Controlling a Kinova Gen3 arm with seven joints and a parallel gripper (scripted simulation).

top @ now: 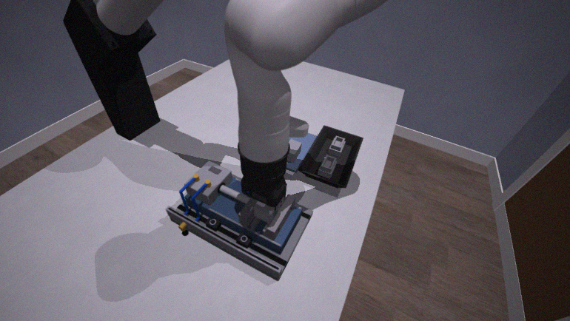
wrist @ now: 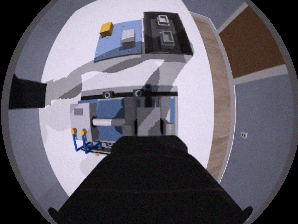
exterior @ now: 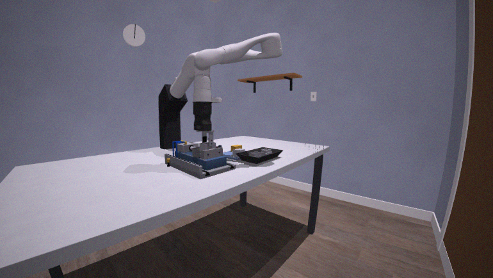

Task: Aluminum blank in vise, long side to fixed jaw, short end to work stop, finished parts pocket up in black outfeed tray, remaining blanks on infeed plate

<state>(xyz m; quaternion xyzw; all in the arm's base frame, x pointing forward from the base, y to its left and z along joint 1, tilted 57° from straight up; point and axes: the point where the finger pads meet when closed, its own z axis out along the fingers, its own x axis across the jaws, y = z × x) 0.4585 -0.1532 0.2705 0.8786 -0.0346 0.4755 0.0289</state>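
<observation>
The fixed jaw lies 50 mm below my hand and 30 mm ahead of it. The rest, counted from my hand: black outfeed tray 290 mm to the left, 120 mm below, 110 mm ahead; vise 90 mm below, 70 mm behind, 10 mm to the left; gray aluminum blank 260 mm to the left, 100 mm below, 20 mm behind.
</observation>
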